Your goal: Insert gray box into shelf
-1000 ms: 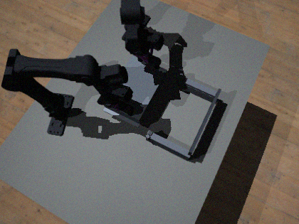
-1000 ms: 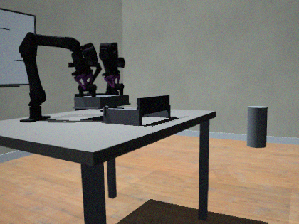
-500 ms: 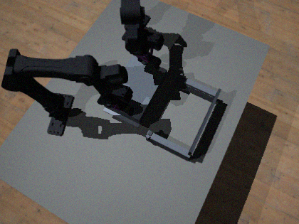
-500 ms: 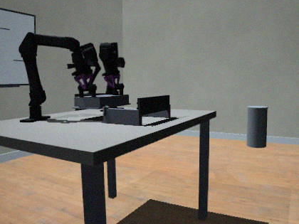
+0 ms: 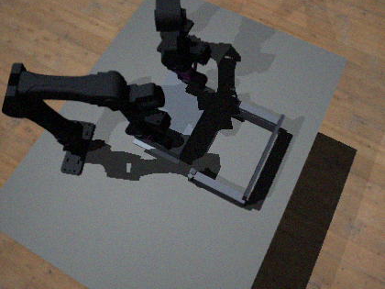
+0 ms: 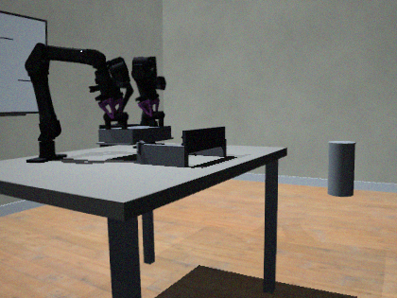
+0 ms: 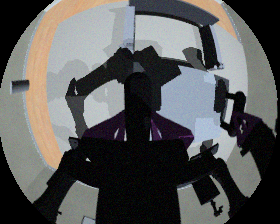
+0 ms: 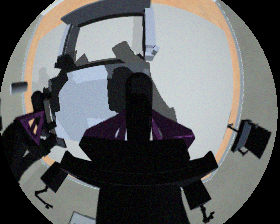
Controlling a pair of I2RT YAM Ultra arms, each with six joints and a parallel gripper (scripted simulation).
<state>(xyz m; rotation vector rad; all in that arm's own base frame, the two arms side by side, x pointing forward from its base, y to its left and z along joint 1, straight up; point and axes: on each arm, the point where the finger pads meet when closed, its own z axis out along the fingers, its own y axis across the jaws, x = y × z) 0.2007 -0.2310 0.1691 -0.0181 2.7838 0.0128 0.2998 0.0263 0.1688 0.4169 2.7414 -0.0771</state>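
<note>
Right now my left hand is 2 cm short of the gray box, 12 cm to the left of it and 5 cm above it.
The gray box lies 12 cm to the left of my right hand, 5 cm below it and 2 cm behind it.
</note>
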